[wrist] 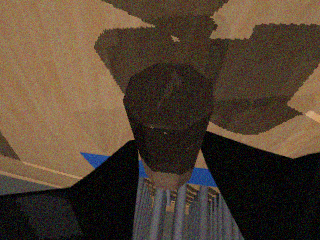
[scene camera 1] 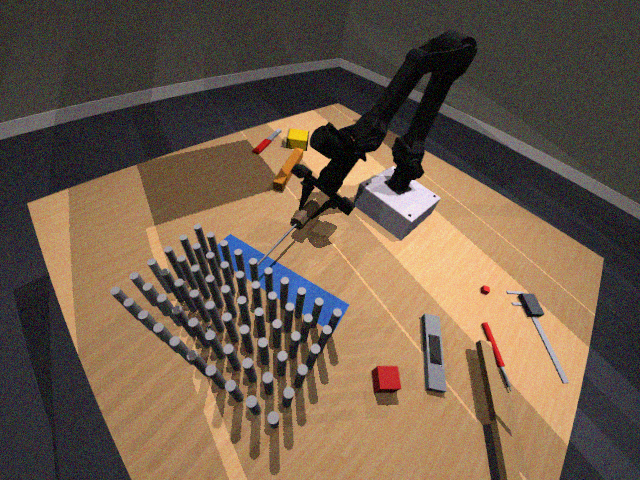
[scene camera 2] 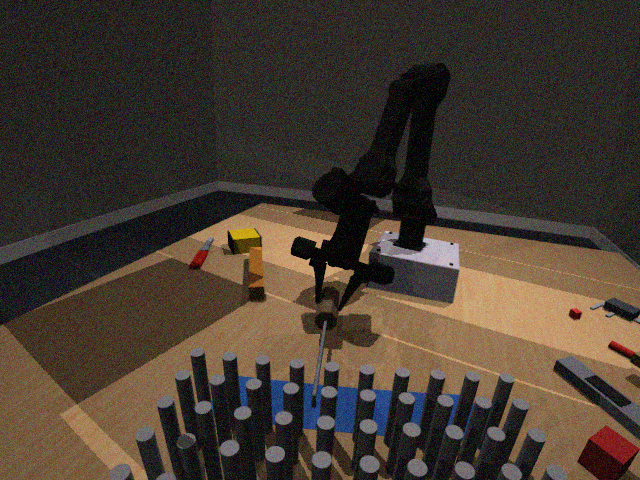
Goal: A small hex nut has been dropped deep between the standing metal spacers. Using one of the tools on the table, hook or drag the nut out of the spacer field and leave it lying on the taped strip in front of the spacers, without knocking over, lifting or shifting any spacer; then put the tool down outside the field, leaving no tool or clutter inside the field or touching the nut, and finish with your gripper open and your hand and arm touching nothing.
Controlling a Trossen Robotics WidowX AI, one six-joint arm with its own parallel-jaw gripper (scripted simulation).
Labels:
My gripper shows in the wrist view, in scene camera 1 [305,214] and in scene camera 2. The same spot on my gripper: [wrist: 260,187] is [scene camera 2: 349,282].

